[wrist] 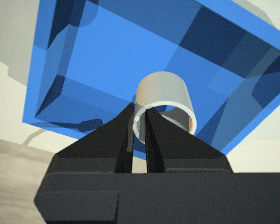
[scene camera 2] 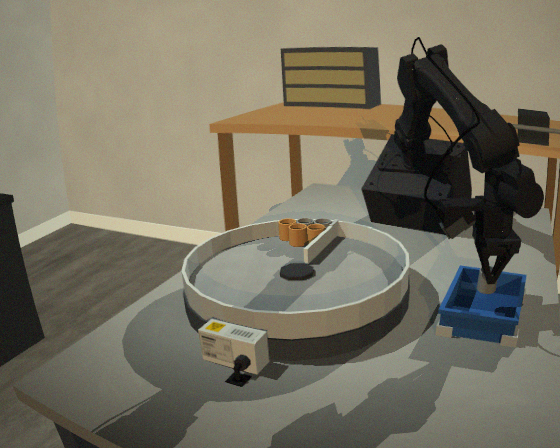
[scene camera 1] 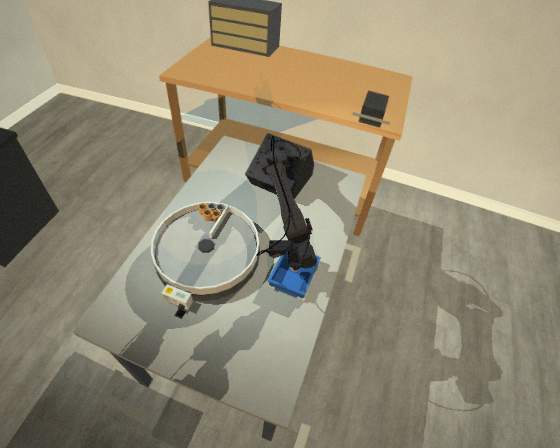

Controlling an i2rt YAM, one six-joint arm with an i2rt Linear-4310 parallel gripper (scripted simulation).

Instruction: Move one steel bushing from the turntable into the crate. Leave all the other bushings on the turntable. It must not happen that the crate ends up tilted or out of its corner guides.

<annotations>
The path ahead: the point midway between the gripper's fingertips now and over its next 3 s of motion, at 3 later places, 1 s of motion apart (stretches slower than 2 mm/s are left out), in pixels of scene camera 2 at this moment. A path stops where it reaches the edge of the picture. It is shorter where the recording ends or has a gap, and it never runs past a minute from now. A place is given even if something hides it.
My gripper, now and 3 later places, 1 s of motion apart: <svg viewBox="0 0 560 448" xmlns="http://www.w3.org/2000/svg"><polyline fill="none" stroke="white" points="490,282 490,299 487,304 488,302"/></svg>
</annotations>
